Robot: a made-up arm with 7 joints.
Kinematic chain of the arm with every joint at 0, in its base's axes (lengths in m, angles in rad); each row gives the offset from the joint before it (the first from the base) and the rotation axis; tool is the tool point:
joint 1: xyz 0 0 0.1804 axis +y
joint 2: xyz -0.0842 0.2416 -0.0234 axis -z
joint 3: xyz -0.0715 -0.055 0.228 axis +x
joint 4: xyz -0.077 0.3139 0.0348 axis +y
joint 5: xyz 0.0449 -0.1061 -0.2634 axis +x
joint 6: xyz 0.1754 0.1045 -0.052 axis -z
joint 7: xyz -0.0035 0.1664 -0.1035 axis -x
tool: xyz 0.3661 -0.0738 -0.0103
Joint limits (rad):
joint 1: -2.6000..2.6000
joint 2: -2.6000..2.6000
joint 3: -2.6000..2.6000
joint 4: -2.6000..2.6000
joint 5: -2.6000..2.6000
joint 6: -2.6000..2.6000
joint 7: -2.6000..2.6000
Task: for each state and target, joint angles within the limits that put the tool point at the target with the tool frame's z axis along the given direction. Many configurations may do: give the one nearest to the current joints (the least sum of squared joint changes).
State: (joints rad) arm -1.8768 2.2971 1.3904 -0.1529 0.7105 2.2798 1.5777
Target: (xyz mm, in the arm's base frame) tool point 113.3 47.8 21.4 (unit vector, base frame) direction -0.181 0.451 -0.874
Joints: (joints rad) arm -1.7070 2.6000 0.5278 -0.3678 0.4178 2.0106 0.8790
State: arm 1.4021 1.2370 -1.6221 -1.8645 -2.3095 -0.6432 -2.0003
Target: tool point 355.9 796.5 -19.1 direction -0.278 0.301 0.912
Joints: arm 1.4234 0.5886 -1.7344 -2.0419 -2.3720 -0.2593 -2.1670
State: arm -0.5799 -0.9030 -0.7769 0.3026 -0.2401 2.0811 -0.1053
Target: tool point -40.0 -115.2 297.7 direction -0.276 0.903 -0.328
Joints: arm -0.8824 -0.8538 -0.8643 0.6963 -0.5896 1.9107 -0.1523
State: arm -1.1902 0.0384 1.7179 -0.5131 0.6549 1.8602 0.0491
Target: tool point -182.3 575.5 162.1 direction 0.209 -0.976 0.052
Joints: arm -1.3029 -0.2705 1.5427 -0.2708 0.1643 2.0434 0.1174
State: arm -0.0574 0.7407 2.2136 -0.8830 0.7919 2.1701 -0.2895
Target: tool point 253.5 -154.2 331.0 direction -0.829 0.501 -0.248
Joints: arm 0.3557 0.6648 1.9685 -1.1827 0.5053 1.7058 -0.1100
